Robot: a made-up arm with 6 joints. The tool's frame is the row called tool.
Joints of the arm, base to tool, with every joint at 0 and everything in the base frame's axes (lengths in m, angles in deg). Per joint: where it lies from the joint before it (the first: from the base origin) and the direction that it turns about. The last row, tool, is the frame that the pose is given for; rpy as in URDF.
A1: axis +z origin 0 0 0.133
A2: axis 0.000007 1 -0.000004 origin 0 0 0
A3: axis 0.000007 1 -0.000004 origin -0.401 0 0.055
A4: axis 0.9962 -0.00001 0.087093 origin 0.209 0 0.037
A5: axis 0.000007 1 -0.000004 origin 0 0 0
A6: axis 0.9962 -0.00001 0.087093 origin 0.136 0 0.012
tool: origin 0 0 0 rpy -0.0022 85.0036 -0.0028
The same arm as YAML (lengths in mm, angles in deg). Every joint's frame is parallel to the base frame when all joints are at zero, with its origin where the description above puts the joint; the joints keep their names.
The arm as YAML. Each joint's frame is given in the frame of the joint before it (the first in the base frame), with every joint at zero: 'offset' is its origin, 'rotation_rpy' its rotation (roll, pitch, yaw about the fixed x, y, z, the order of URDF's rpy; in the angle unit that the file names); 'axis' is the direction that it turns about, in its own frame. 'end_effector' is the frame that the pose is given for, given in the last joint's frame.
length_unit: mm
angle_unit: deg
chain:
  - id: A1
    offset: [0.0, 0.0, 133.0]
    rotation_rpy: [0.0, 0.0, 0.0]
    axis: "+z"
  - id: A2
    offset: [0.0, 0.0, 0.0]
    rotation_rpy: [0.0, 0.0, 0.0]
    axis: "+y"
  - id: A3
    offset: [-401.0, 0.0, 55.0]
    rotation_rpy: [0.0, 0.0, 0.0]
    axis: "+y"
  - id: A4
    offset: [209.0, 0.0, 37.0]
    rotation_rpy: [0.0, 0.0, 0.0]
    axis: [0.9962, 0.0, 0.0871]
  - id: A5
    offset: [0.0, 0.0, 0.0]
    rotation_rpy: [0.0, 0.0, 0.0]
    axis: "+y"
  - id: A6
    offset: [136.0, 0.0, 12.0]
    rotation_rpy: [0.0, 0.0, 0.0]
    axis: [0.9962, 0.0, 0.0871]
end_effector:
  offset: [0.0, 0.0, 0.0]
  rotation_rpy: [0.0, 85.0, 0.0]

